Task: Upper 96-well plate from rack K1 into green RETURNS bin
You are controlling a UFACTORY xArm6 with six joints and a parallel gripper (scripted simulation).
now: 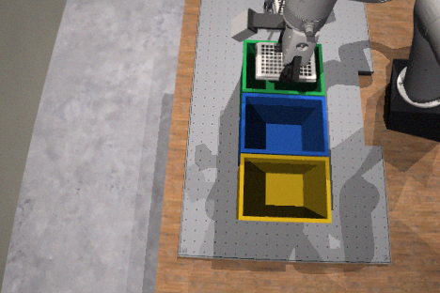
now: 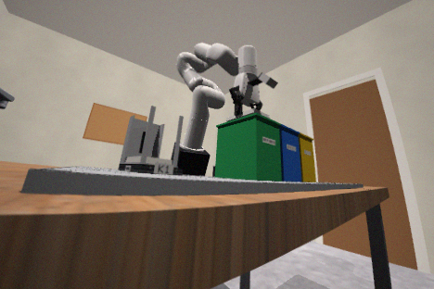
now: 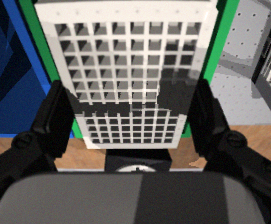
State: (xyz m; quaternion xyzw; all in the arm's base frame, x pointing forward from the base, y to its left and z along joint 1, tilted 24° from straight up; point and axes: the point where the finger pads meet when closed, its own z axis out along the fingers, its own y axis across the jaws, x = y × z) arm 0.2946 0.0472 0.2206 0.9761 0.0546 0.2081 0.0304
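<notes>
The green bin is 120 mm below my hand. The rest, counted from my hand: blue bin: 10 mm behind, 130 mm to the left, 120 mm below; then yellow bin: 30 mm behind, 260 mm to the left, 120 mm below.
</notes>
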